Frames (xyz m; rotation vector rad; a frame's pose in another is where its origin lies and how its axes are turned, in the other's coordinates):
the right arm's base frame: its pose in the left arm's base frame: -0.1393 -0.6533 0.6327 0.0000 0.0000 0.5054
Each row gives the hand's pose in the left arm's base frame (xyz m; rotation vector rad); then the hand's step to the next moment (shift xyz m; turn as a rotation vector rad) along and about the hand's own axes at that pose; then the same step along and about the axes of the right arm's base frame.
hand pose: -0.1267 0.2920 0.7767 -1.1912 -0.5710 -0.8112
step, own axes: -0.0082 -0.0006 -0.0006 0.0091 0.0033 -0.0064
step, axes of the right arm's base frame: -0.0041 0.0038 -0.0061 0.0031 -0.0107 0.0032
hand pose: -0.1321 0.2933 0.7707 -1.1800 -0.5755 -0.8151
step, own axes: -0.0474 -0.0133 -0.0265 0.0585 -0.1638 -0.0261
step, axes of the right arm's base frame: -0.0420 0.0054 -0.0365 -0.1173 -0.0104 0.1307
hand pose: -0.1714 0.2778 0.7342 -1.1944 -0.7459 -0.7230
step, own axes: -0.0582 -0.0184 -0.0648 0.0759 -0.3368 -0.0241
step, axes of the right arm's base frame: -0.0646 -0.0343 -0.0507 -0.2502 0.0214 0.2382
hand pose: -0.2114 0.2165 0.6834 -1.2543 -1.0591 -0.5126
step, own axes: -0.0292 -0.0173 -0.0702 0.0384 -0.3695 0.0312
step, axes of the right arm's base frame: -0.0392 -0.0661 -0.0130 -0.2895 0.0819 0.2201
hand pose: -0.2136 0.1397 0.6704 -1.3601 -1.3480 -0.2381
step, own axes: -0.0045 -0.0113 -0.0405 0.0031 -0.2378 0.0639
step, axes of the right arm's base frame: -0.0081 -0.0383 0.0161 -0.2022 0.0868 0.1105
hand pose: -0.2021 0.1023 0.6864 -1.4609 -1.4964 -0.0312
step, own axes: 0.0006 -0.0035 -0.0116 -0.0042 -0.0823 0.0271
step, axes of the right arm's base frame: 0.0002 -0.0089 0.0082 -0.0741 0.0314 0.0324
